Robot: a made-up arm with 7 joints.
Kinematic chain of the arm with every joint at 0, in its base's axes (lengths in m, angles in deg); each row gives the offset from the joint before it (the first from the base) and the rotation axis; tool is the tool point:
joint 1: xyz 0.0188 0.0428 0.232 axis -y
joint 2: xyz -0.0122 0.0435 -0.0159 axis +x
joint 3: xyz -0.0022 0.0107 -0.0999 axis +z
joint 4: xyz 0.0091 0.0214 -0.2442 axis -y
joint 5: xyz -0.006 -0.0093 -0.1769 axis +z
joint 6: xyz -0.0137 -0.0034 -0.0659 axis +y
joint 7: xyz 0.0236 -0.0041 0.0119 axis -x
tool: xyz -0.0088 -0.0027 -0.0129
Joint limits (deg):
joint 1: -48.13..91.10
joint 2: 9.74..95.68
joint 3: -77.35..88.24
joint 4: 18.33..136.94
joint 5: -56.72..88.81
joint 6: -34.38..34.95
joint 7: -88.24..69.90
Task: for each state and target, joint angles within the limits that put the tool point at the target. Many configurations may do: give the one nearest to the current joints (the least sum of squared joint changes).
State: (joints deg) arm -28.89 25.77 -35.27 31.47 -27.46 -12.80 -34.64
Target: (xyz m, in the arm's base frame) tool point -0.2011 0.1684 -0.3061
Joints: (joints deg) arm -29.60 12.92 -37.32 24.96 -27.54 -10.62 -33.57
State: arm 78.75 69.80 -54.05 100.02 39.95 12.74 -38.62
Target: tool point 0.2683 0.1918 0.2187
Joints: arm 66.71 66.36 -62.38 131.51 39.98 12.40 -37.34
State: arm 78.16 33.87 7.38 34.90 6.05 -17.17 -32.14
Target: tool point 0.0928 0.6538 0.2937
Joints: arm 80.45 80.50 17.07 22.14 6.00 -16.15 -33.12
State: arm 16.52 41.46 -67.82 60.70 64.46 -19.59 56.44
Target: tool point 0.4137 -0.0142 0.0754
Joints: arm 52.69 13.94 -58.10 83.94 66.15 -18.18 56.01
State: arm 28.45 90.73 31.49 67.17 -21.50 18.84 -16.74
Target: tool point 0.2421 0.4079 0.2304
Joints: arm 8.41 67.35 20.87 101.18 -20.55 15.64 -17.08
